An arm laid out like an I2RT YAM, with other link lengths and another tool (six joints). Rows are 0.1 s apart.
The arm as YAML. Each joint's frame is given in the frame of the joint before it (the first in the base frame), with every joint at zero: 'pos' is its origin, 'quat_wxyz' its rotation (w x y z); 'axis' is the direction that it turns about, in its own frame. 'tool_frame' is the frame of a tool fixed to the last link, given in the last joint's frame.
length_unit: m
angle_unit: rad
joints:
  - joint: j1
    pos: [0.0, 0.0, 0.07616]
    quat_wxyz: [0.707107, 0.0, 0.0, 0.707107]
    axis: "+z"
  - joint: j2
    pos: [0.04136, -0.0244, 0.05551]
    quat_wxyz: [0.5, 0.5, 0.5, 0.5]
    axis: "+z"
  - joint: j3
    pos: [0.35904, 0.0, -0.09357]
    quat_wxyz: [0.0, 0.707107, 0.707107, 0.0]
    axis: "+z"
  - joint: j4
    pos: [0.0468, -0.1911, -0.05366]
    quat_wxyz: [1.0, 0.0, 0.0, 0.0]
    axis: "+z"
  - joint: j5
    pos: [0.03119, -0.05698, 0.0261]
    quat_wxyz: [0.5, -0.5, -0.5, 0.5]
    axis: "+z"
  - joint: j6
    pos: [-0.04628, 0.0, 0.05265]
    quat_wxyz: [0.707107, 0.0, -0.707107, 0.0]
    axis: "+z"
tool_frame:
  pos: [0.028, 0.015, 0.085]
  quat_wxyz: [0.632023, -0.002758, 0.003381, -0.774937]
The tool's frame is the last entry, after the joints.
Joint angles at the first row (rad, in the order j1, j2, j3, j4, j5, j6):
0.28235 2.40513 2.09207 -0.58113 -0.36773 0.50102
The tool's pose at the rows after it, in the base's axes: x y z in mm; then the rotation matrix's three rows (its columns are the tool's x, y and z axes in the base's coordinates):
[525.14 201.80 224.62], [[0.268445 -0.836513 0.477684], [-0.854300 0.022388 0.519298], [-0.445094 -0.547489 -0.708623]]
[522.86 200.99 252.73], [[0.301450 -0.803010 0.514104], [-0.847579 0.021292 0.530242], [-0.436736 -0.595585 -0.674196]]
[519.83 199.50 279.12], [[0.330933 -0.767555 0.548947], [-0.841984 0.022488 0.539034], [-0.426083 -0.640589 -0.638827]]
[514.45 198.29 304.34], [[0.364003 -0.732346 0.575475], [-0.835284 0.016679 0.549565], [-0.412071 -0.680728 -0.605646]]
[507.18 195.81 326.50], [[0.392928 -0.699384 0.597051], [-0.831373 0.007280 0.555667], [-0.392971 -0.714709 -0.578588]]
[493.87 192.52 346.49], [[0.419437 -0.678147 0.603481], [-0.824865 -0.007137 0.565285], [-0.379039 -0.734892 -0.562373]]
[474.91 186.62 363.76], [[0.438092 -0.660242 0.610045], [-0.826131 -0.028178 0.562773], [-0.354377 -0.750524 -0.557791]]
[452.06 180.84 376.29], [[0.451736 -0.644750 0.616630], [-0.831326 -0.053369 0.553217], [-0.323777 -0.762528 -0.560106]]
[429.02 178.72 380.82], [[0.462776 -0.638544 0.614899], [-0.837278 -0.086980 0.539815], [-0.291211 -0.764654 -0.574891]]
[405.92 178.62 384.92], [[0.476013 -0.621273 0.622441], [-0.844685 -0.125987 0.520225], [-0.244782 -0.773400 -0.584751]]
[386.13 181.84 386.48], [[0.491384 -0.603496 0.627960], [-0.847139 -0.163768 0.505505], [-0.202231 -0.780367 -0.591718]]
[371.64 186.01 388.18], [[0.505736 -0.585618 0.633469], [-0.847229 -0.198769 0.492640], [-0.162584 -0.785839 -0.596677]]
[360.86 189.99 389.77], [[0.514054 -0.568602 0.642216], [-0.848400 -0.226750 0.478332], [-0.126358 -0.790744 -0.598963]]
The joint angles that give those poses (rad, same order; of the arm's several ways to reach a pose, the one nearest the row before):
0.28226 2.37228 2.11767 -0.60180 -0.37199 0.48270
0.28224 2.33176 2.14518 -0.61467 -0.37249 0.47117
0.28167 2.29338 2.16958 -0.62342 -0.37163 0.46091
0.28225 2.25669 2.19560 -0.63901 -0.37428 0.44461
0.28225 2.21930 2.21176 -0.65473 -0.37429 0.42451
0.28226 2.17262 2.20798 -0.67791 -0.38248 0.40353
0.28372 2.10803 2.16866 -0.69522 -0.37698 0.37648
0.29059 2.03168 2.09528 -0.69628 -0.35989 0.34901
0.30834 1.96372 2.01396 -0.69525 -0.33288 0.32312
0.33726 1.89481 1.93410 -0.68634 -0.28815 0.29561
0.37366 1.84008 1.86750 -0.67419 -0.24319 0.27457
0.40945 1.80398 1.83157 -0.67343 -0.20062 0.25610
0.44309 1.77768 1.80833 -0.67343 -0.15710 0.24327

